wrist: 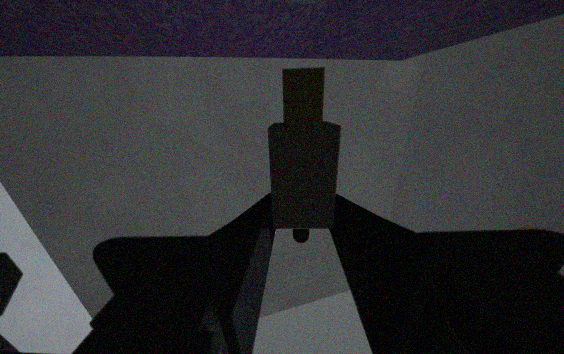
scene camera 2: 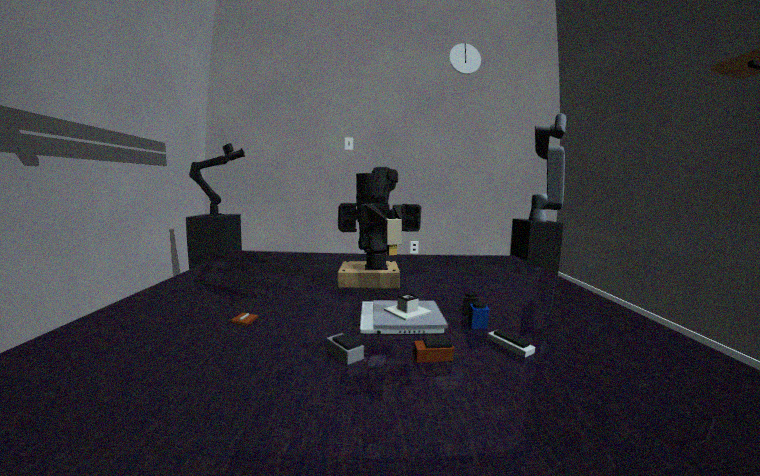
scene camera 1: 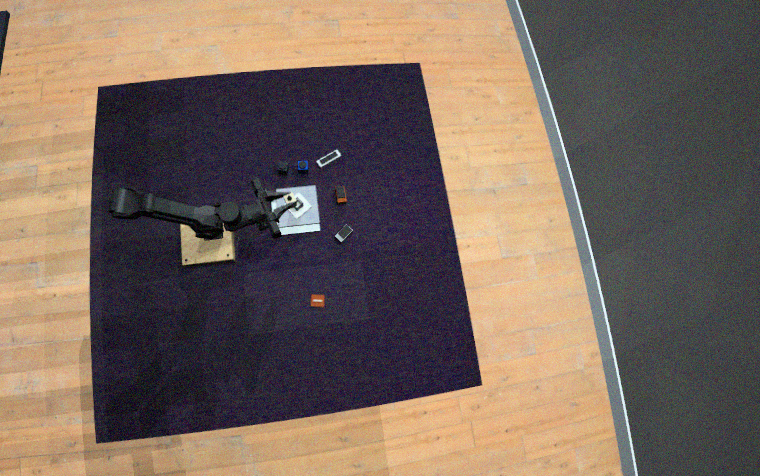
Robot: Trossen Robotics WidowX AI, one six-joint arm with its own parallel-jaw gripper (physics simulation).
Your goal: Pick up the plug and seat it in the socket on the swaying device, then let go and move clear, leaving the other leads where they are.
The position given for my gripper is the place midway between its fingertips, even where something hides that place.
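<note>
You'd see a device (scene camera 2: 407, 313), (scene camera 1: 306, 212) here. My gripper (scene camera 2: 393, 221), (wrist: 300, 198), (scene camera 1: 292, 197) is carrying a plug (wrist: 304, 150), and the plug is clear of everything else. There's an orange-black connector (scene camera 2: 439, 349) resting on the table.
</note>
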